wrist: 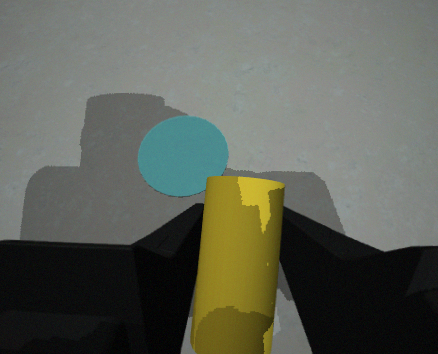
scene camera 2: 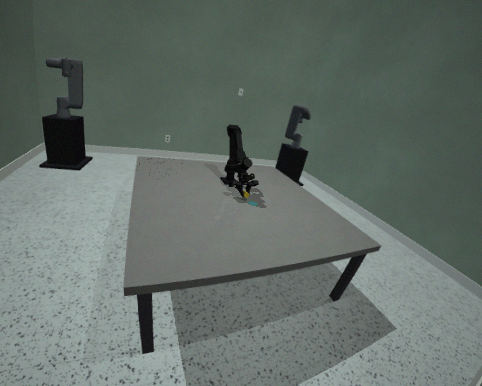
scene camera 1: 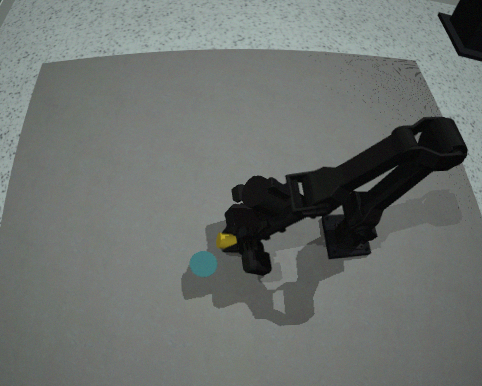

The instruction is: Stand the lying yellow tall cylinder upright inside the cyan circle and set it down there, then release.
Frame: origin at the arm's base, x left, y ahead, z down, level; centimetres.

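Seen in the pictures: gripper, fingertip midpoint: (wrist: 237, 212) (scene camera 2: 245, 196) (scene camera 1: 222, 243); arm's base, link origin: (scene camera 2: 229, 179) (scene camera 1: 349, 236).
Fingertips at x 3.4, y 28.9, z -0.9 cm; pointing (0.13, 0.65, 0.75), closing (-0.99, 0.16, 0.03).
Offsets run from my fingertips to a thing's top centre. "spot": to the spot under its first point. Level surfaces: height alone.
The yellow tall cylinder {dx -0.3, dy -2.2, dz -3.4 cm} (scene camera 1: 226, 241) (scene camera 2: 246, 194) (wrist: 239, 270) is between the fingers of my gripper (scene camera 1: 234, 243) (wrist: 237, 212), which is shut on it. The cylinder looks tilted in scene camera 1, and in the wrist view its far end sticks out past the fingertips. The cyan circle {spot: dx +4.2, dy +3.9, dz +2.3 cm} (scene camera 1: 203, 264) (scene camera 2: 253, 204) (wrist: 183, 156) lies flat on the table. The cylinder is beside it, up and to the right in scene camera 1, and overlaps its lower right edge in the wrist view. Whether the cylinder touches the table cannot be told.
The arm reaches across the grey table {dz +2.4 cm} (scene camera 1: 125, 150) (scene camera 2: 200, 240) from its base (scene camera 1: 346, 245), and its shadow falls around the circle. Two other robot arms on black pedestals (scene camera 2: 64, 140) (scene camera 2: 291, 162) stand on the floor beyond the table.
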